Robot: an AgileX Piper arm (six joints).
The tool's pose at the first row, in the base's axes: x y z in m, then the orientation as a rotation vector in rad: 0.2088 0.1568 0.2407 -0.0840 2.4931 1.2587
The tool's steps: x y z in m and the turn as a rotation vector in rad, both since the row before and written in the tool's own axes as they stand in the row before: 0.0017 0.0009 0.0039 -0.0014 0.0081 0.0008; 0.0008 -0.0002 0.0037 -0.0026 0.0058 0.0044; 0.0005 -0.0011 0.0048 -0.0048 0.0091 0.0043; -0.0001 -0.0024 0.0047 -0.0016 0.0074 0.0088; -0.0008 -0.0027 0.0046 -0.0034 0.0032 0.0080; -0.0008 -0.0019 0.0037 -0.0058 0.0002 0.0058; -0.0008 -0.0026 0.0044 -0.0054 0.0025 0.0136; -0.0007 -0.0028 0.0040 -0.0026 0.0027 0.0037; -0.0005 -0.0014 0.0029 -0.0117 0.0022 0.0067; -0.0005 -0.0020 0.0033 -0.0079 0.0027 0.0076
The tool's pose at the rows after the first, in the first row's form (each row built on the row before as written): 0.2081 0.1606 0.2387 -0.0886 2.4994 1.2629; 0.2084 0.1635 0.2363 -0.0876 2.5042 1.2694; 0.2094 0.1667 0.2327 -0.0894 2.5104 1.2796; 0.2112 0.1690 0.2283 -0.0837 2.5188 1.2870; 0.2136 0.1710 0.2239 -0.0766 2.5222 1.2953; 0.2156 0.1728 0.2206 -0.0707 2.5208 1.3049; 0.2179 0.1747 0.2164 -0.0565 2.5242 1.3177; 0.2200 0.1762 0.2122 -0.0542 2.5261 1.3232; 0.2214 0.1777 0.2097 -0.0497 2.5226 1.3412; 0.2230 0.1792 0.2065 -0.0436 2.5223 1.3549
